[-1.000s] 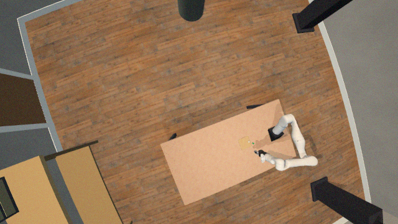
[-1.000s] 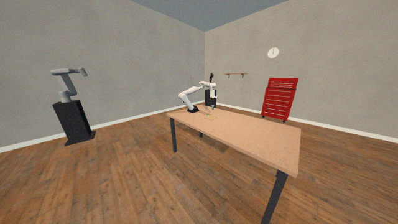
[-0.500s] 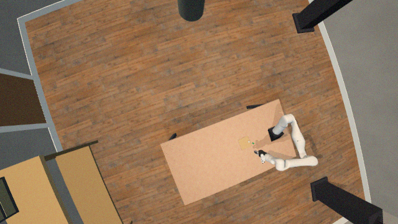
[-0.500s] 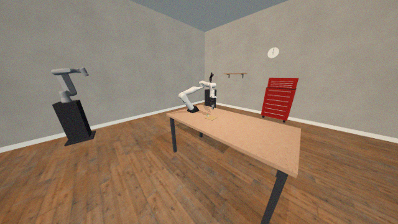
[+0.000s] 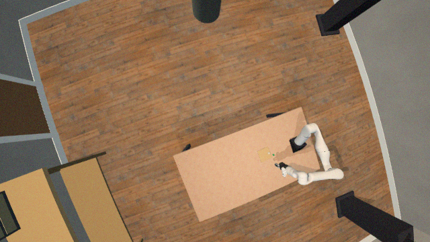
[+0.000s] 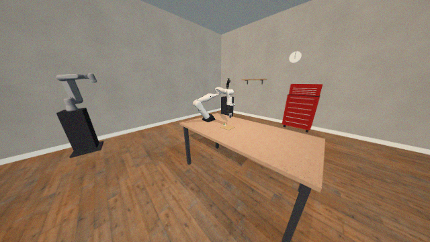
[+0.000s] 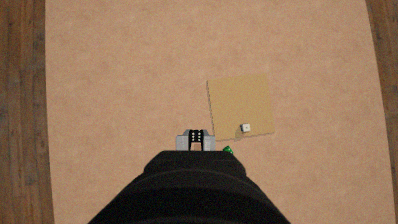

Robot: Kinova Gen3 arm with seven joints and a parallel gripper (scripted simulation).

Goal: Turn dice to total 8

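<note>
My gripper is now 11 cm above the green die, 7 cm to the left of it and 5 cm past it. Also, from my hand: black die: 1 cm below; tan mat: 12 cm below, 10 cm to the right, 6 cm ahead; white die: 11 cm to the right, 11 cm below, 1 cm ahead.
</note>
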